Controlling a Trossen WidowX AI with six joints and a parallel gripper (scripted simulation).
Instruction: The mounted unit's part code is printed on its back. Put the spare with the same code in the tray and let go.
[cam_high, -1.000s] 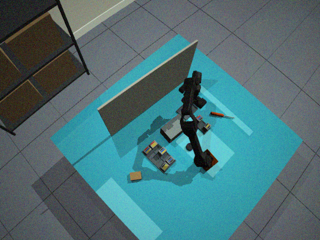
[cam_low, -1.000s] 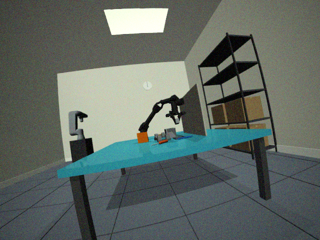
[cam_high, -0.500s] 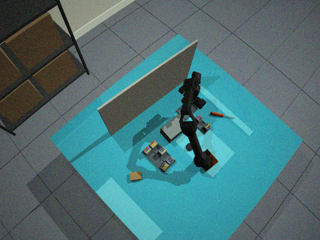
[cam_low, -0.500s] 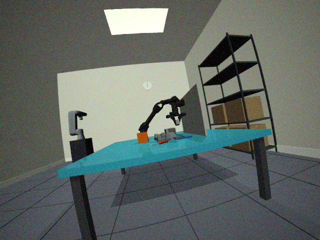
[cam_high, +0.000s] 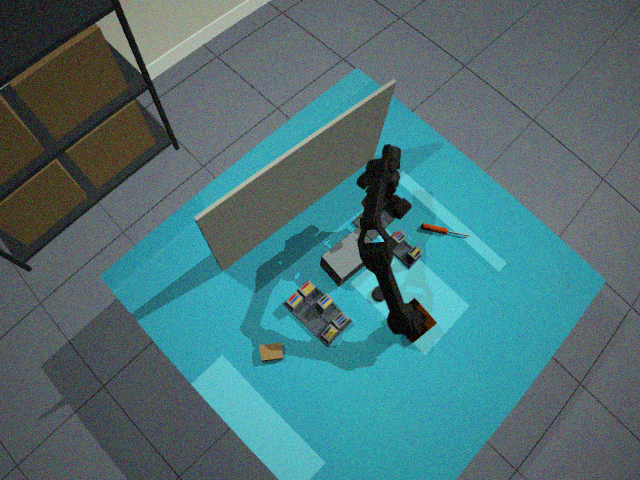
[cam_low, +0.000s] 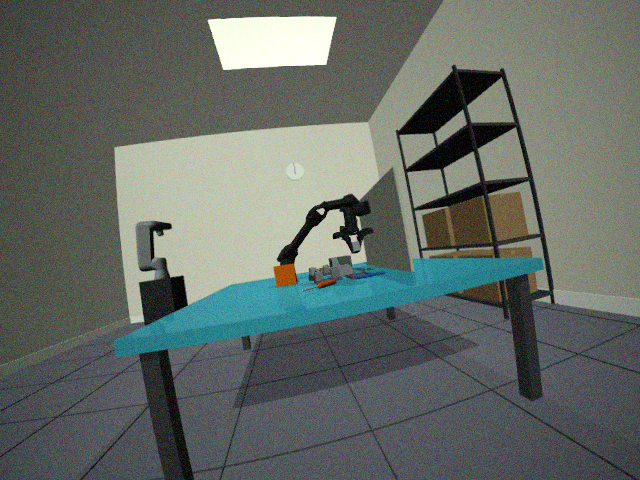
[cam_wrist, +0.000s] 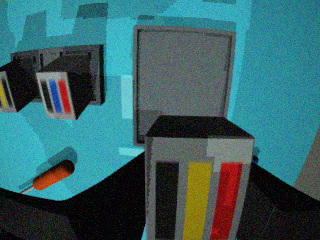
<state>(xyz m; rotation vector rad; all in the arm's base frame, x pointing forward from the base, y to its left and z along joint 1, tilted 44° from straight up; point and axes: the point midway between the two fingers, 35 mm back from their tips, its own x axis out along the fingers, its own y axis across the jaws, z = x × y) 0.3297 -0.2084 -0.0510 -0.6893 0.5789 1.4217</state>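
Now: gripper tip 120 mm above the grey tray. The rest, counted from my gripper tip: beige panel: 200 mm ahead, 170 mm to the left, 110 mm above; then grey spare: 30 mm above; then brown cardboard box: 90 mm behind, 580 mm to the left, 100 mm below.
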